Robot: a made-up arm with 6 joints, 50 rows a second.
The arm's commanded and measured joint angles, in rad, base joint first. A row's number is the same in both.
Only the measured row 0 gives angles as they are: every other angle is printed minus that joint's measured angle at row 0.
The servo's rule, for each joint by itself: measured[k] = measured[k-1] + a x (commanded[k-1-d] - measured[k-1]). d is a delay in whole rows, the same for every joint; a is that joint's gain. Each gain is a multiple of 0.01, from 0.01 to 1. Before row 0 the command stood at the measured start. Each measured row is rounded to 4 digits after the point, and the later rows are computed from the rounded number. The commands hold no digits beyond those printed.
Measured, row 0: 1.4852, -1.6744, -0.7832, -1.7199, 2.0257, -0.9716
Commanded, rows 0 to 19: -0.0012, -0.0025, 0.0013, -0.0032, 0.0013, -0.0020; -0.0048, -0.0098, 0.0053, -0.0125, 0.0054, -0.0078; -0.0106, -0.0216, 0.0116, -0.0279, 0.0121, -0.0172; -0.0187, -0.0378, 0.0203, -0.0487, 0.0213, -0.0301; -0.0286, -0.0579, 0.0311, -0.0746, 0.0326, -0.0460; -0.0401, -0.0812, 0.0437, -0.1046, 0.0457, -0.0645; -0.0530, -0.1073, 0.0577, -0.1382, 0.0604, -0.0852; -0.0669, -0.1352, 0.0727, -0.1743, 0.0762, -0.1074; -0.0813, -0.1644, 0.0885, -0.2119, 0.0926, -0.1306; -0.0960, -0.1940, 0.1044, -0.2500, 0.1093, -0.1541; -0.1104, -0.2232, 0.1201, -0.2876, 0.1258, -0.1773; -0.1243, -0.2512, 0.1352, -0.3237, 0.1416, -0.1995; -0.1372, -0.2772, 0.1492, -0.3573, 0.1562, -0.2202; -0.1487, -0.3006, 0.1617, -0.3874, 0.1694, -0.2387; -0.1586, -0.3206, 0.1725, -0.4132, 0.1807, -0.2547; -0.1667, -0.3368, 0.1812, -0.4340, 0.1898, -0.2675; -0.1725, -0.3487, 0.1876, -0.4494, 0.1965, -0.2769; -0.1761, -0.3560, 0.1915, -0.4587, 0.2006, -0.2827; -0.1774, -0.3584, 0.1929, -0.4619, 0.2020, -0.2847; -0.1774, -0.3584, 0.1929, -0.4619, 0.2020, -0.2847
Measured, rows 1 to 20: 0.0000, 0.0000, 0.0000, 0.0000, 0.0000, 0.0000; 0.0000, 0.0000, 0.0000, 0.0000, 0.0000, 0.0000; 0.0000, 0.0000, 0.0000, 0.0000, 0.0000, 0.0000; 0.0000, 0.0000, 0.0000, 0.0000, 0.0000, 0.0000; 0.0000, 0.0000, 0.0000, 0.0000, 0.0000, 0.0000; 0.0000, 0.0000, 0.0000, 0.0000, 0.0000, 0.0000; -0.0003, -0.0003, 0.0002, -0.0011, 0.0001, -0.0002; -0.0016, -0.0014, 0.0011, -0.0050, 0.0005, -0.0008; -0.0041, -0.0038, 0.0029, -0.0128, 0.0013, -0.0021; -0.0082, -0.0079, 0.0059, -0.0250, 0.0027, -0.0043; -0.0139, -0.0139, 0.0102, -0.0419, 0.0048, -0.0076; -0.0212, -0.0220, 0.0159, -0.0632, 0.0077, -0.0122; -0.0301, -0.0322, 0.0230, -0.0887, 0.0114, -0.0180; -0.0404, -0.0446, 0.0314, -0.1178, 0.0159, -0.0252; -0.0519, -0.0590, 0.0411, -0.1498, 0.0213, -0.0336; -0.0642, -0.0752, 0.0519, -0.1839, 0.0275, -0.0432; -0.0771, -0.0930, 0.0635, -0.2192, 0.0344, -0.0539; -0.0903, -0.1120, 0.0757, -0.2547, 0.0419, -0.0655; -0.1034, -0.1318, 0.0882, -0.2896, 0.0499, -0.0779; -0.1161, -0.1521, 0.1007, -0.3229, 0.0583, -0.0908
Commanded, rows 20 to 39: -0.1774, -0.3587, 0.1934, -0.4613, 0.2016, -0.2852; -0.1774, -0.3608, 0.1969, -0.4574, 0.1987, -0.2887; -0.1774, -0.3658, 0.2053, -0.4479, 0.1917, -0.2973; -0.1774, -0.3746, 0.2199, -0.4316, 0.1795, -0.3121; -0.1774, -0.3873, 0.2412, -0.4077, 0.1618, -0.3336; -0.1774, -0.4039, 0.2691, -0.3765, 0.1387, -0.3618; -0.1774, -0.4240, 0.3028, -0.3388, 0.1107, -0.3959; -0.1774, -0.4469, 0.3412, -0.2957, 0.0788, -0.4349; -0.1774, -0.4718, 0.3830, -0.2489, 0.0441, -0.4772; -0.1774, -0.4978, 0.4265, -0.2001, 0.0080, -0.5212; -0.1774, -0.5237, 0.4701, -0.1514, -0.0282, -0.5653; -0.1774, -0.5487, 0.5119, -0.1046, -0.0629, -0.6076; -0.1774, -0.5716, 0.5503, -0.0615, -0.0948, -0.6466; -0.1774, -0.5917, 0.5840, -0.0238, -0.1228, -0.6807; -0.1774, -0.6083, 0.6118, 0.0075, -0.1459, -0.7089; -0.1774, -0.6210, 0.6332, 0.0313, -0.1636, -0.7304; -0.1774, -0.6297, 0.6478, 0.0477, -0.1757, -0.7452; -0.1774, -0.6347, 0.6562, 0.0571, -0.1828, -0.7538; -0.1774, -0.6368, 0.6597, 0.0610, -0.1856, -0.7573; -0.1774, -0.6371, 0.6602, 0.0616, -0.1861, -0.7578
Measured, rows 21 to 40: -0.1280, -0.1723, 0.1129, -0.3536, 0.0669, -0.1039; -0.1388, -0.1920, 0.1245, -0.3809, 0.0755, -0.1170; -0.1482, -0.2108, 0.1352, -0.4042, 0.0840, -0.1298; -0.1560, -0.2282, 0.1448, -0.4227, 0.0922, -0.1420; -0.1620, -0.2438, 0.1530, -0.4360, 0.0999, -0.1534; -0.1663, -0.2576, 0.1598, -0.4448, 0.1070, -0.1639; -0.1694, -0.2697, 0.1655, -0.4504, 0.1136, -0.1736; -0.1716, -0.2806, 0.1708, -0.4528, 0.1196, -0.1828; -0.1732, -0.2908, 0.1767, -0.4511, 0.1246, -0.1920; -0.1744, -0.3009, 0.1840, -0.4445, 0.1284, -0.2016; -0.1752, -0.3113, 0.1937, -0.4320, 0.1307, -0.2122; -0.1758, -0.3224, 0.2065, -0.4131, 0.1313, -0.2242; -0.1762, -0.3346, 0.2229, -0.3878, 0.1299, -0.2379; -0.1765, -0.3481, 0.2430, -0.3565, 0.1263, -0.2537; -0.1768, -0.3629, 0.2668, -0.3199, 0.1205, -0.2716; -0.1770, -0.3791, 0.2939, -0.2792, 0.1126, -0.2916; -0.1771, -0.3965, 0.3239, -0.2357, 0.1027, -0.3135; -0.1772, -0.4148, 0.3559, -0.1911, 0.0911, -0.3370; -0.1773, -0.4336, 0.3889, -0.1470, 0.0781, -0.3618; -0.1773, -0.4526, 0.4221, -0.1051, 0.0640, -0.3873
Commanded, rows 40 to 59: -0.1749, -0.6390, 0.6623, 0.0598, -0.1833, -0.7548; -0.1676, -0.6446, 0.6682, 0.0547, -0.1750, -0.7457; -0.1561, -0.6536, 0.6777, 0.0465, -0.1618, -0.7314; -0.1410, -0.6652, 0.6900, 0.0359, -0.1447, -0.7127; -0.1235, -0.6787, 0.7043, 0.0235, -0.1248, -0.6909; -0.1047, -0.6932, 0.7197, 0.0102, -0.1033, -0.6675; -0.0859, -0.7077, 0.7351, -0.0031, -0.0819, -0.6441; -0.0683, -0.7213, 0.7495, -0.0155, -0.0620, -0.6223; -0.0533, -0.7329, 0.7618, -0.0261, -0.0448, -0.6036; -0.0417, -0.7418, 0.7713, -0.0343, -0.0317, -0.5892; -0.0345, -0.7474, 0.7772, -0.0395, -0.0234, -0.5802; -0.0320, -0.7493, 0.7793, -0.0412, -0.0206, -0.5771; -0.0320, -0.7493, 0.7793, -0.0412, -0.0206, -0.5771; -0.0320, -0.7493, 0.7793, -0.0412, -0.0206, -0.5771; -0.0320, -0.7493, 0.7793, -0.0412, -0.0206, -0.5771; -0.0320, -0.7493, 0.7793, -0.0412, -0.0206, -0.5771; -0.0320, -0.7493, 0.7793, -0.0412, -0.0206, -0.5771; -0.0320, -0.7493, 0.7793, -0.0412, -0.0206, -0.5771; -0.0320, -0.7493, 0.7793, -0.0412, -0.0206, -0.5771; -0.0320, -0.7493, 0.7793, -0.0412, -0.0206, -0.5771
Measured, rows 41 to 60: -0.1773, -0.4713, 0.4543, -0.0668, 0.0493, -0.4130; -0.1773, -0.4893, 0.4847, -0.0334, 0.0344, -0.4384; -0.1773, -0.5061, 0.5124, -0.0058, 0.0197, -0.4629; -0.1773, -0.5215, 0.5368, 0.0156, 0.0055, -0.4862; -0.1773, -0.5353, 0.5577, 0.0310, -0.0079, -0.5079; -0.1773, -0.5475, 0.5751, 0.0414, -0.0204, -0.5279; -0.1766, -0.5585, 0.5899, 0.0477, -0.0318, -0.5461; -0.1741, -0.5688, 0.6032, 0.0501, -0.0418, -0.5621; -0.1691, -0.5790, 0.6159, 0.0489, -0.0502, -0.5756; -0.1612, -0.5893, 0.6285, 0.0445, -0.0568, -0.5866; -0.1506, -0.6000, 0.6414, 0.0374, -0.0616, -0.5949; -0.1377, -0.6112, 0.6547, 0.0282, -0.0645, -0.6007; -0.1232, -0.6228, 0.6684, 0.0176, -0.0657, -0.6042; -0.1078, -0.6346, 0.6822, 0.0063, -0.0654, -0.6056; -0.0925, -0.6464, 0.6957, -0.0047, -0.0640, -0.6054; -0.0783, -0.6578, 0.7086, -0.0148, -0.0617, -0.6041; -0.0660, -0.6686, 0.7203, -0.0232, -0.0590, -0.6022; -0.0565, -0.6783, 0.7303, -0.0293, -0.0563, -0.6002; -0.0496, -0.6868, 0.7386, -0.0333, -0.0538, -0.5984; -0.0447, -0.6943, 0.7455, -0.0360, -0.0515, -0.5967
